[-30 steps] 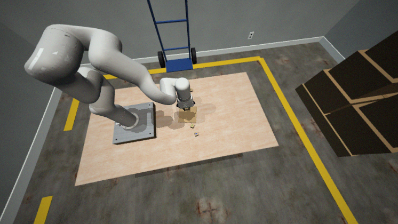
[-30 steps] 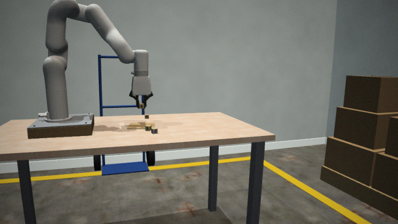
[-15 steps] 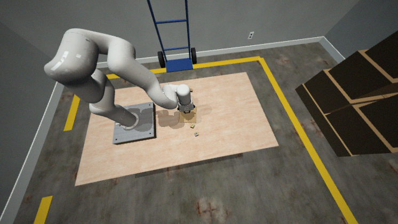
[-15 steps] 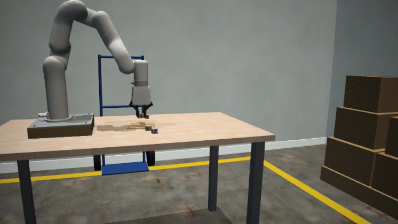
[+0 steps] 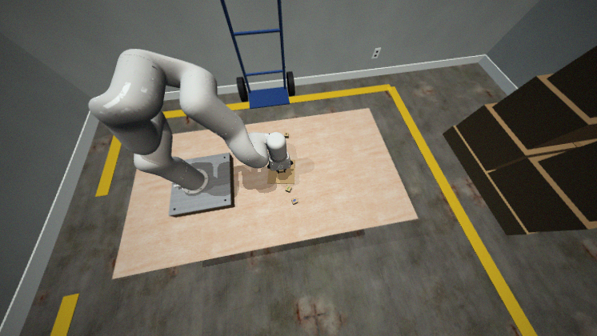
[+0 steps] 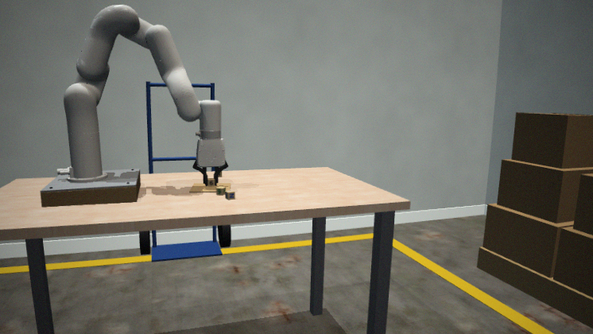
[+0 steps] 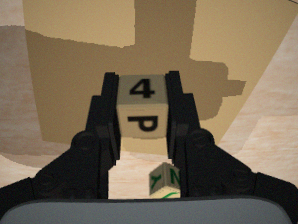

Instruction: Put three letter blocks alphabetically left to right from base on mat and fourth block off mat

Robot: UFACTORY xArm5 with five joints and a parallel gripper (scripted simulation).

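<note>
Now: hand 3 cm above the tan mat. Round my hand: block: 8 cm ahead, 21 cm to the left, 2 cm below.
</note>
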